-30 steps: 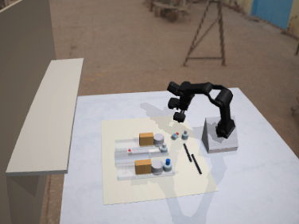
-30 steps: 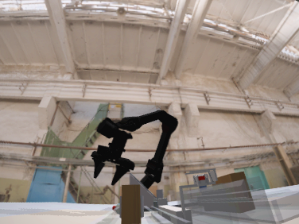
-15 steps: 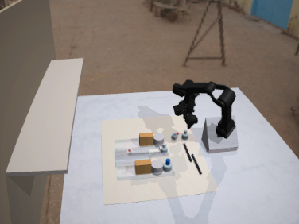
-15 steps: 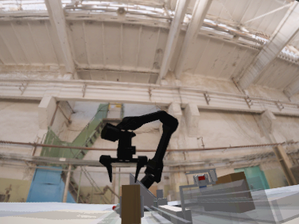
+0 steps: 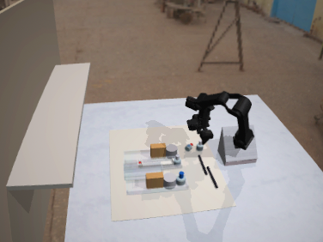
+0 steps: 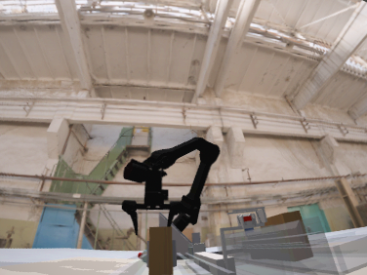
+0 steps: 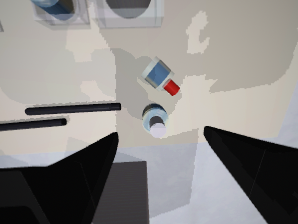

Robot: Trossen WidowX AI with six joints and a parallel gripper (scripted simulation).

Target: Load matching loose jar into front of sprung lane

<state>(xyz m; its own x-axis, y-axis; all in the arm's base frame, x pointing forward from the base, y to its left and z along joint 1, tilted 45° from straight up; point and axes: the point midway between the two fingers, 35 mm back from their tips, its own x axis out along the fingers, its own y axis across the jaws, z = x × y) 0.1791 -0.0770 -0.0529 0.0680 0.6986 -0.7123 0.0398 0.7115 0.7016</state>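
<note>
My gripper tip is now 160 mm short of the blue-lidded jar, 220 mm to the right of it and 30 mm above it. Also, from my gripper tip: red mark 340 mm ahead, 120 mm to the left; then shelf 660 mm ahead, 50 mm to the left, 300 mm above; then lane 300 mm ahead, 110 mm to the left, 50 mm below.
</note>
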